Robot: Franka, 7 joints.
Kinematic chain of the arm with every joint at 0, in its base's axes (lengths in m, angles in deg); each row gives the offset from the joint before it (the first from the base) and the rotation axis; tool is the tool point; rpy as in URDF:
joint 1: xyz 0 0 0.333 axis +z
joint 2: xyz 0 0 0 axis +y
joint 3: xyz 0 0 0.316 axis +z
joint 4: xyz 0.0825 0 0 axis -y
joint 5: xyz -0.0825 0 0.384 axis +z
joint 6: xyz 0 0 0 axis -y
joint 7: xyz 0.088 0 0 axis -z
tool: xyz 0 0 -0.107 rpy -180 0 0
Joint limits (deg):
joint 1: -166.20..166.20
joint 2: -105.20..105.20
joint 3: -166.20..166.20
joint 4: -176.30..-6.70
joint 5: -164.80..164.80
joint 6: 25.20..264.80
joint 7: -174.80..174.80
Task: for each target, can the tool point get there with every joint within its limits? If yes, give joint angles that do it. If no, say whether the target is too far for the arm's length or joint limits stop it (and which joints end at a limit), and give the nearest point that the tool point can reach.
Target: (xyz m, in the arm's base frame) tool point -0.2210 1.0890 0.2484
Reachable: no: too far | nearest point -0.1701 0.8383 0.2679 | short by 0.257 m
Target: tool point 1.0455 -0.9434 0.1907
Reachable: no: too far | nearest point 0.6337 -0.5718 0.2467 | short by 0.557 m
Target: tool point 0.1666 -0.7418 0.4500
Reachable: yes | joints -54.43 80.21 -115.67 -38.69 99.15 66.34 -126.94
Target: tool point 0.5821 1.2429 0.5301
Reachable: no: too far | nearest point 0.3602 0.7690 0.4550 | short by 0.529 m
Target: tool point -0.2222 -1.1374 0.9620
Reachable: no: too far | nearest point -0.1446 -0.7400 0.7422 | short by 0.461 m
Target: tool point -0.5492 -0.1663 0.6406
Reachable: yes | joints 121.81 26.95 102.38 -92.93 106.77 197.95 -5.42
